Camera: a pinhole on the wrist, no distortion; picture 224 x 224 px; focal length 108.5 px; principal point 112.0 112.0 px. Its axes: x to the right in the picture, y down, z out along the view. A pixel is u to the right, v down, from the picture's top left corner.
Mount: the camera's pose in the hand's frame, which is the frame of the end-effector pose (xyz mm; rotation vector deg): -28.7 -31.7 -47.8 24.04 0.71 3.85
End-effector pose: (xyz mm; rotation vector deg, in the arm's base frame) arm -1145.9 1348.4 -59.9 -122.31 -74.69 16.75
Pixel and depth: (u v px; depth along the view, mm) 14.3 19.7 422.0
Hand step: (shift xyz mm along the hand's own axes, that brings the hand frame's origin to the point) -374.4 -556.1 190.6
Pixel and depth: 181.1 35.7 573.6
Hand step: 375.9 -607.7 312.3
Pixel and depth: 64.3 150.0 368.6
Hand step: -188.9 -75.0 341.1
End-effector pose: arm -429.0 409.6 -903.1 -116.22 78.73 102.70
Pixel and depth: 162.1 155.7 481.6
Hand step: 193.5 -35.8 471.5
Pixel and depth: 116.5 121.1 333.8
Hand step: -8.0 -141.0 268.5
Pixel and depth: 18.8 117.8 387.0
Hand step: -351.6 -192.7 313.4
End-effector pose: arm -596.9 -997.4 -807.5 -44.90 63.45 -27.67
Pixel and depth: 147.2 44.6 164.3
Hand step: 35.1 -187.9 60.8
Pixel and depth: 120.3 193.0 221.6
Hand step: -16.4 30.1 222.0
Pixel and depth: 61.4 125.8 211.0
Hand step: -123.1 -99.7 155.6
